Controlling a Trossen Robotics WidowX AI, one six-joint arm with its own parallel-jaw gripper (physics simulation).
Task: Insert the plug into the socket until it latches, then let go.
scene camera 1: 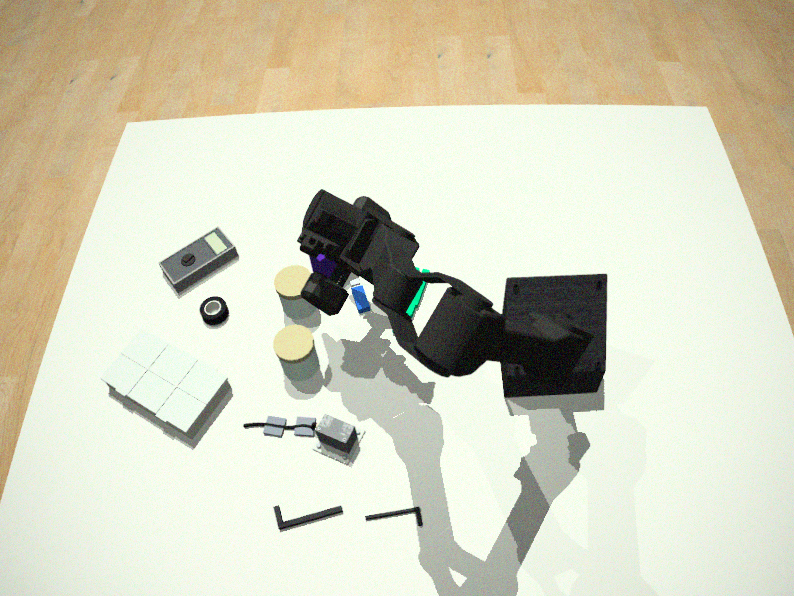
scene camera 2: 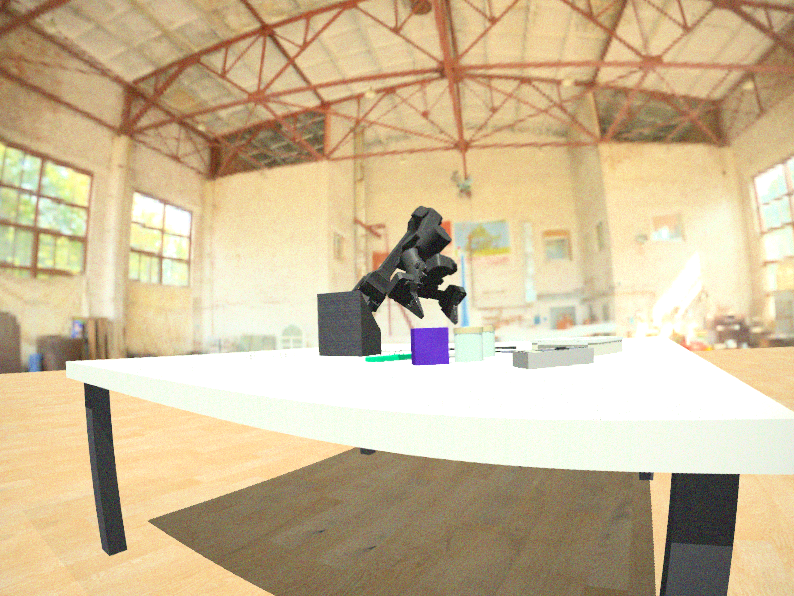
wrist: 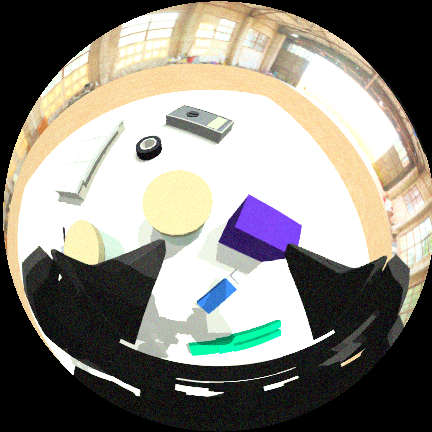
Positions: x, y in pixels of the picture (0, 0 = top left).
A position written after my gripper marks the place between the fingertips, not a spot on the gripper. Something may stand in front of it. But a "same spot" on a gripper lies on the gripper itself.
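I can see my gripper in the wrist view and in scene camera 2, and my gripper is visible in scene camera 1 [326, 264] too. On my gripper, [wrist: 338, 318] and [scene camera 2: 406, 295] are the same spot.
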